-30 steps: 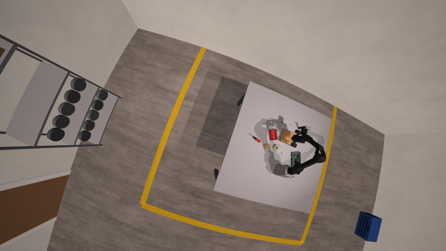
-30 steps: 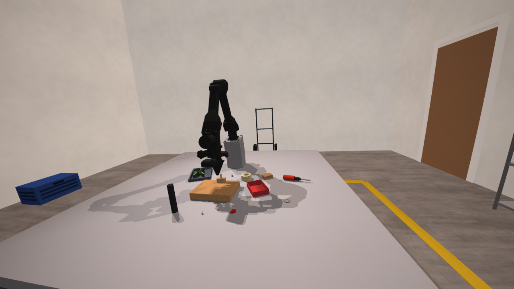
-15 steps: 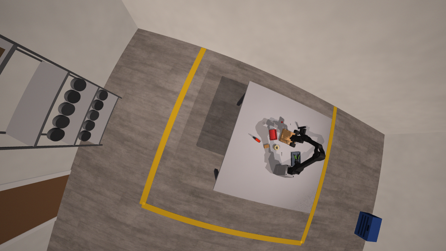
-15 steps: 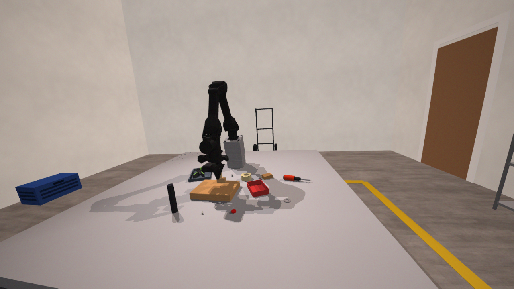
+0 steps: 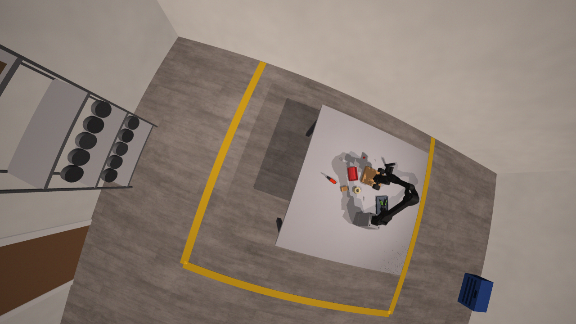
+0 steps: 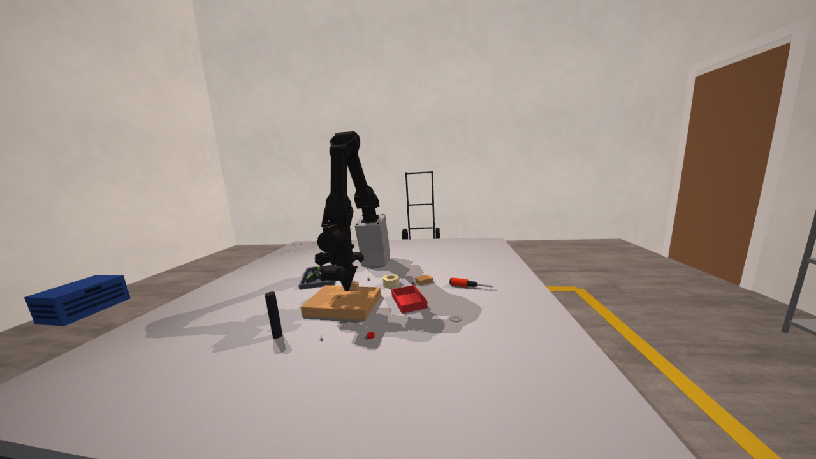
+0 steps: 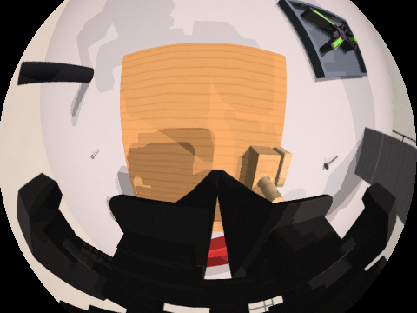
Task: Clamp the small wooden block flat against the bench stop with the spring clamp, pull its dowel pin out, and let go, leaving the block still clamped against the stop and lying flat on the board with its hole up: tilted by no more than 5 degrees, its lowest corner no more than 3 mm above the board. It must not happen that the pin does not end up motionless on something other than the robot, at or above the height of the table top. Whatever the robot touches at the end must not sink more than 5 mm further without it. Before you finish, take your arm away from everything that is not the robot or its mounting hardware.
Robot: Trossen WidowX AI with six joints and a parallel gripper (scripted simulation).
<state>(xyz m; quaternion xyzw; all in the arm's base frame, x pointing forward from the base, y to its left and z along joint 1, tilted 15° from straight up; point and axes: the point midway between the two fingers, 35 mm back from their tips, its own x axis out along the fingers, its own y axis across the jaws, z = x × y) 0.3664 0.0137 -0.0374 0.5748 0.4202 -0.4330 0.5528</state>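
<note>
The dowel pin is 3 cm behind my hand and 2 cm below it. The rest, counted from my hand: bench stop 5 cm behind, 1 cm to the right, 4 cm below; then wooden board 2 cm ahead, 1 cm to the right, 6 cm below; then small wooden block 4 cm behind, 4 cm below.
</note>
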